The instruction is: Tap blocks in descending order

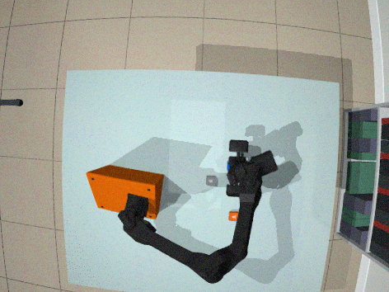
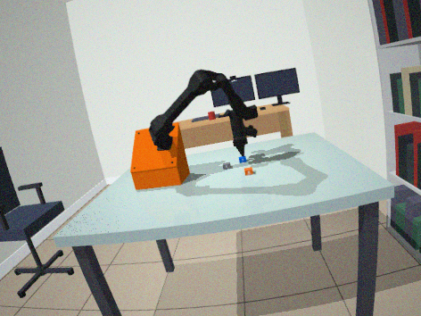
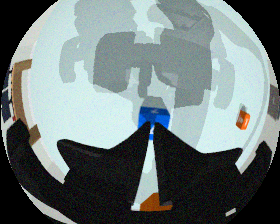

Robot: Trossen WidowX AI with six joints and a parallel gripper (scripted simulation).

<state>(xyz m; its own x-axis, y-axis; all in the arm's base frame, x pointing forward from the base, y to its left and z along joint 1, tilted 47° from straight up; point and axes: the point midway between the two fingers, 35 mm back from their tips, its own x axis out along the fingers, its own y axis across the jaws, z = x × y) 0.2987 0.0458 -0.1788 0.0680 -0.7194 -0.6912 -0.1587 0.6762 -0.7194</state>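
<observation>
Right now the blue block is 1 cm below my gripper tip and 1 cm behind it. Also, from my gripper tip: grey block 7 cm to the right, 7 cm behind, 1 cm below; orange block 19 cm to the right, 4 cm ahead, 1 cm below.
</observation>
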